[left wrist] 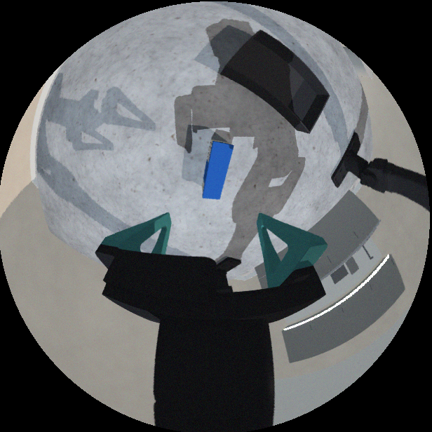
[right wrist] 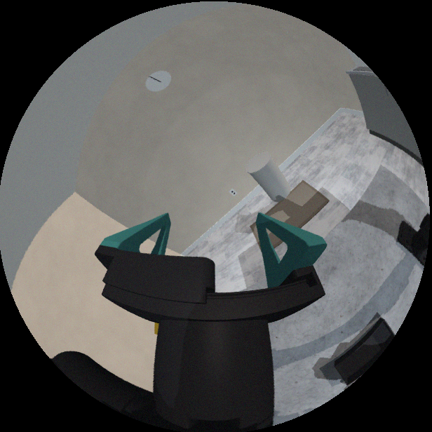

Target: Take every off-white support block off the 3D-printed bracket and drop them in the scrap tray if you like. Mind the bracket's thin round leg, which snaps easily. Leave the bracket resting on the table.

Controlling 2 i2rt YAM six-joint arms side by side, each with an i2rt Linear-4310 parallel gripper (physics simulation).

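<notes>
The blue bracket [left wrist: 218, 170] is on the table in the left wrist view, ahead of the left gripper, with its flat blue face toward the camera. Thin pale slivers show along its left and upper edges; whether they are support blocks is too small to tell. The round leg does not show. The black scrap tray [left wrist: 275, 80] [right wrist: 367, 350] lies beyond the bracket, at the upper right of the left wrist view. My left gripper [left wrist: 213, 217] is open and empty above the table, short of the bracket. My right gripper [right wrist: 212, 217] is open and empty, facing the wall, away from the bracket.
A black arm-like part [left wrist: 387, 175] reaches over the right table edge in the left wrist view. In the right wrist view, a white cylinder [right wrist: 270, 179] and a brown box-like object [right wrist: 302, 202] are beyond the table. Arm shadows cross the table [left wrist: 135, 65] around the bracket.
</notes>
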